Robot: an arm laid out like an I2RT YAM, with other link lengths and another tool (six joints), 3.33 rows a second.
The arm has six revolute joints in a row. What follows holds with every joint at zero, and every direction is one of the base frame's. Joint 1 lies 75.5 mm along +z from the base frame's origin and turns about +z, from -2.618 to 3.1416 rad. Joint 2 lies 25.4 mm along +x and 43.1 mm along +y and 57.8 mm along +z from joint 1 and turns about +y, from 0 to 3.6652 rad. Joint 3 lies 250.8 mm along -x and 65.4 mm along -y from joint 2 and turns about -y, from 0 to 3.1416 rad. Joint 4 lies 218 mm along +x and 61.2 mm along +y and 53.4 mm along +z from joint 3 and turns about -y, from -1.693 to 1.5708 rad. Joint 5 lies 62.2 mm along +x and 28.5 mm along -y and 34 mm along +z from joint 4 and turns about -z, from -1.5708 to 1.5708 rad. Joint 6 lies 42.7 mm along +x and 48.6 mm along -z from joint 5 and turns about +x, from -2.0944 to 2.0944 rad. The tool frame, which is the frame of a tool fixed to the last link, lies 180 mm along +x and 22 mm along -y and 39 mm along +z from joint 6; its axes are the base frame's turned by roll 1.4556, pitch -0.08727 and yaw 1.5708 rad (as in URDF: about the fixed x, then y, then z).
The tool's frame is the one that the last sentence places.
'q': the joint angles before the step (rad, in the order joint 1, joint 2, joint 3, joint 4, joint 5, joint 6). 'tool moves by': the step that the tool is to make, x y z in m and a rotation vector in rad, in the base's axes. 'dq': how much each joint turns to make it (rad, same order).
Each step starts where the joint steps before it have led.
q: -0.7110, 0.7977, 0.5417, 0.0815, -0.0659, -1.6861
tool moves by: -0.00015, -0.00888, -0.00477, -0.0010, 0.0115, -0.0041
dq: -0.0414, 0.0318, -0.0016, 0.0242, -0.0352, -0.0150
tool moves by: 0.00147, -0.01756, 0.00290, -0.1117, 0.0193, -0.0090
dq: -0.0535, 0.0592, -0.0197, 0.1323, -0.0293, -0.0995
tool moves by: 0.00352, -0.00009, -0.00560, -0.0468, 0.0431, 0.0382
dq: -0.0295, 0.0309, 0.0036, 0.0205, -0.0587, -0.0728
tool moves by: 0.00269, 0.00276, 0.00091, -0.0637, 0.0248, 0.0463
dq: -0.0293, 0.0163, 0.0010, 0.0310, -0.0672, -0.0717
